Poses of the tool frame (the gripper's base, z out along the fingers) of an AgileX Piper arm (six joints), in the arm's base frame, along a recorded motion.
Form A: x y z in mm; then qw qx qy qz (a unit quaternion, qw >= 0).
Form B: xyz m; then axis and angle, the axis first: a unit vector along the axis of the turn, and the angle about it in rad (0 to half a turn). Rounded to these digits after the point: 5 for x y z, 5 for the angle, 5 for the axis.
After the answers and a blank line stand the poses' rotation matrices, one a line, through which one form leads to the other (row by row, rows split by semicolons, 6 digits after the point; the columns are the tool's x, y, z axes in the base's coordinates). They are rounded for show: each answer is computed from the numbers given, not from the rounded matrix.
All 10 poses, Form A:
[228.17, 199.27, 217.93, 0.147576, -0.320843, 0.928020, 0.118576]
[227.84, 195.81, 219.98, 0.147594, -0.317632, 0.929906, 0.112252]
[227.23, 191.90, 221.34, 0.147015, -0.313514, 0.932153, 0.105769]
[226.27, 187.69, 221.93, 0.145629, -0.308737, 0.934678, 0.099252]
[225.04, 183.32, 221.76, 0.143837, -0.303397, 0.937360, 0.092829]
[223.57, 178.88, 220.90, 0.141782, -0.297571, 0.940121, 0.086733]
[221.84, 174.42, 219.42, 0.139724, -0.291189, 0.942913, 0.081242]
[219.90, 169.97, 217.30, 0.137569, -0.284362, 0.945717, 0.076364]
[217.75, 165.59, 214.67, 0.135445, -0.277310, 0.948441, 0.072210]
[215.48, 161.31, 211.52, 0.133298, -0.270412, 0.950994, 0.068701]
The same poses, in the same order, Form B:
[0.22817, 0.19927, 0.21793, -0.32439, 0.93829, 0.11989, 2.84536]
[0.22784, 0.19581, 0.21998, -0.32115, 0.94020, 0.11350, 2.84532]
[0.22723, 0.19190, 0.22134, -0.31696, 0.94239, 0.10693, 2.84649]
[0.22627, 0.18769, 0.22193, -0.31206, 0.94475, 0.10032, 2.84930]
[0.22504, 0.18332, 0.22176, -0.30659, 0.94721, 0.09380, 2.85292]
[0.22357, 0.17888, 0.22090, -0.30061, 0.94971, 0.08762, 2.85707]
[0.22184, 0.17442, 0.21942, -0.29407, 0.95225, 0.08205, 2.86123]
[0.21990, 0.16997, 0.21730, -0.28709, 0.95480, 0.07710, 2.86558]
[0.21775, 0.16559, 0.21467, -0.27989, 0.95726, 0.07288, 2.86987]
[0.21548, 0.16131, 0.21152, -0.27285, 0.95956, 0.06932, 2.87420]

-0.750562 -0.630495 0.197818; -0.560499 0.765999 0.314779; -0.349995 0.125384 -0.928322
-0.754652 -0.623871 0.203187; -0.557600 0.773019 0.302529; -0.345807 0.115006 -0.931231
-0.760191 -0.615585 0.207761; -0.553386 0.781044 0.289368; -0.340401 0.105003 -0.934399
-0.766947 -0.606047 0.210947; -0.548231 0.789661 0.275459; -0.333518 0.095615 -0.937882
-0.774522 -0.595489 0.213326; -0.542080 0.798666 0.261308; -0.325982 0.086749 -0.941387
-0.782699 -0.584099 0.214966; -0.534911 0.807858 0.247459; -0.318203 0.078699 -0.944751
-0.791372 -0.571835 0.216182; -0.526429 0.817217 0.234581; -0.310809 0.071836 -0.947754
-0.800426 -0.558863 0.216773; -0.516842 0.826613 0.222676; -0.303633 0.066199 -0.950487
-0.809508 -0.545585 0.216874; -0.506463 0.835770 0.212094; -0.296972 0.061853 -0.952881
-0.818218 -0.532636 0.216376; -0.496005 0.844315 0.202759; -0.290686 0.058578 -0.955024

